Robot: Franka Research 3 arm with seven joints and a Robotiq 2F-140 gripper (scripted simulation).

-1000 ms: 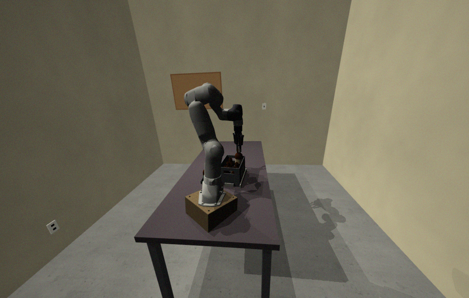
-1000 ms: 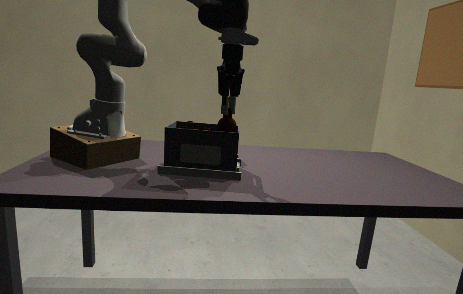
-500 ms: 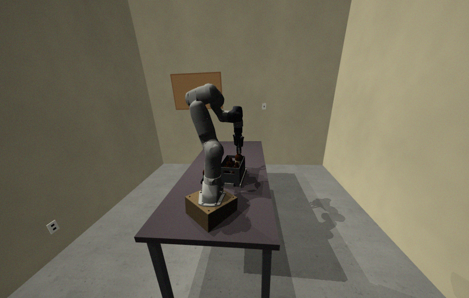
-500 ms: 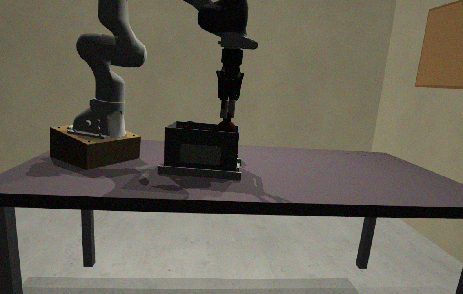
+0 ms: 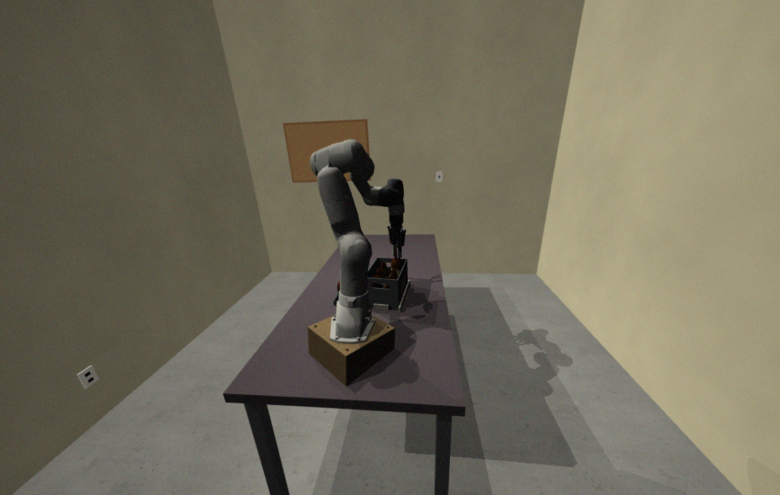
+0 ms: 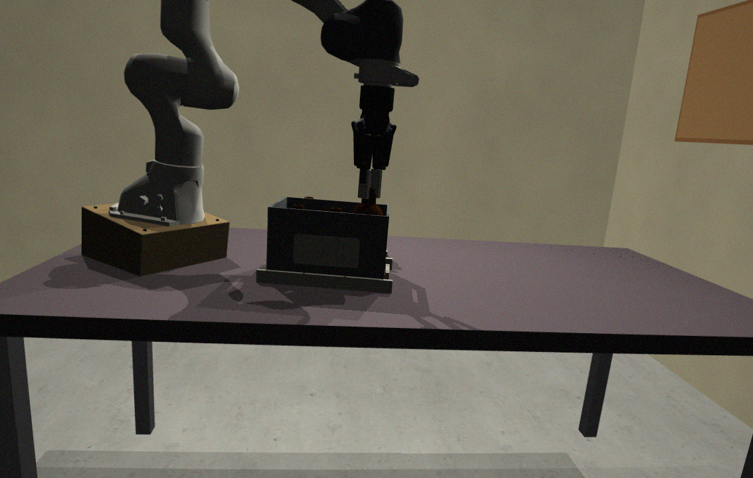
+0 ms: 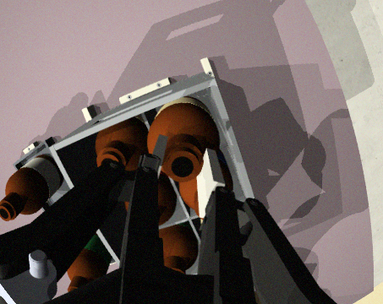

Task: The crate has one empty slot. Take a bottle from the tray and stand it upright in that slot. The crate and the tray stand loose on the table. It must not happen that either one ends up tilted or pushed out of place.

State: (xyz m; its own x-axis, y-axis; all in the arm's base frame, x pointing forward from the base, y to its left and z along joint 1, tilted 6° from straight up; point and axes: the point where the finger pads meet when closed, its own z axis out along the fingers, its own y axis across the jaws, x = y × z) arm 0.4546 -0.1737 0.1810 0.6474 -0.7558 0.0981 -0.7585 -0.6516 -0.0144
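Right now the glass bottle is 9 cm behind my hand, 2 cm to the left of it and 15 cm below it. The rest, counted from my hand: dark crate: 8 cm behind, 6 cm to the left, 16 cm below; grey tray: 4 cm behind, 29 cm to the left, 23 cm below.
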